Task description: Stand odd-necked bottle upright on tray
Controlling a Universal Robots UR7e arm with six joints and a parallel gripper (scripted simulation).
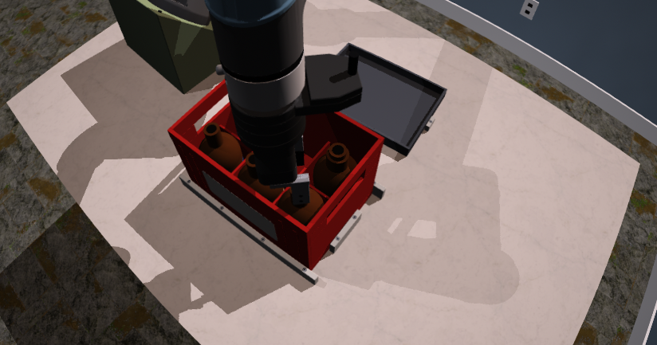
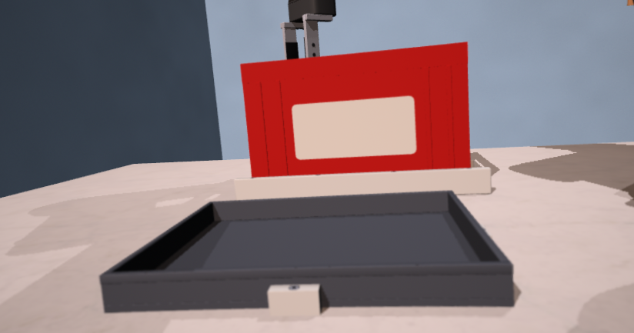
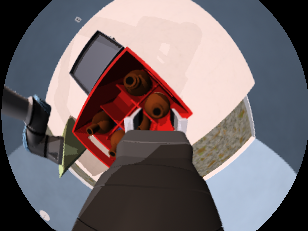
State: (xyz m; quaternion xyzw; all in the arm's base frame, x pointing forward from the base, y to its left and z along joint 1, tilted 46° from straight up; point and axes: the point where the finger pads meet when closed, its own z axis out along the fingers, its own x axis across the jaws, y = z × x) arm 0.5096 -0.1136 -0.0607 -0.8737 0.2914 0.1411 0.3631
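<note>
Right now the bottle is 8 cm to the left of my hand and 11 cm below it. The rest, counted from my hand: dark grey tray 11 cm behind, 32 cm to the left, 18 cm below; then red crate 9 cm behind, 3 cm to the left, 11 cm below.
</note>
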